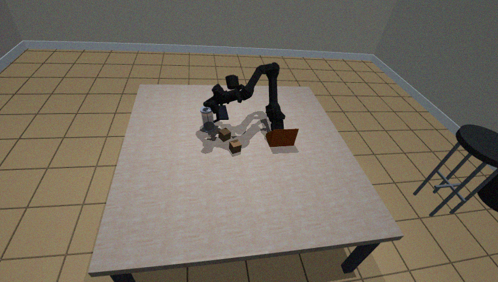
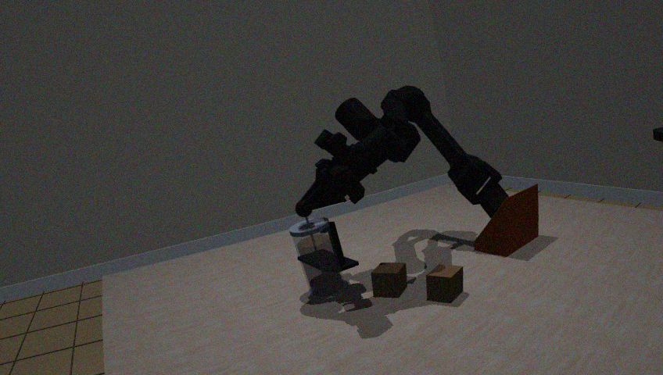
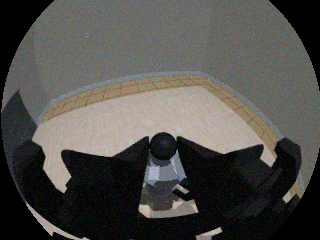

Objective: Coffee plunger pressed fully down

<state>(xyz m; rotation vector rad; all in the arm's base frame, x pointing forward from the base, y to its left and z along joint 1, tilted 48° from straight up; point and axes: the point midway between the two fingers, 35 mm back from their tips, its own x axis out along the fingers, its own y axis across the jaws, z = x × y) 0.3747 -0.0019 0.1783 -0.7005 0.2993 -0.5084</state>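
The glass coffee press lies 3 cm behind my gripper tip and 9 cm below it.
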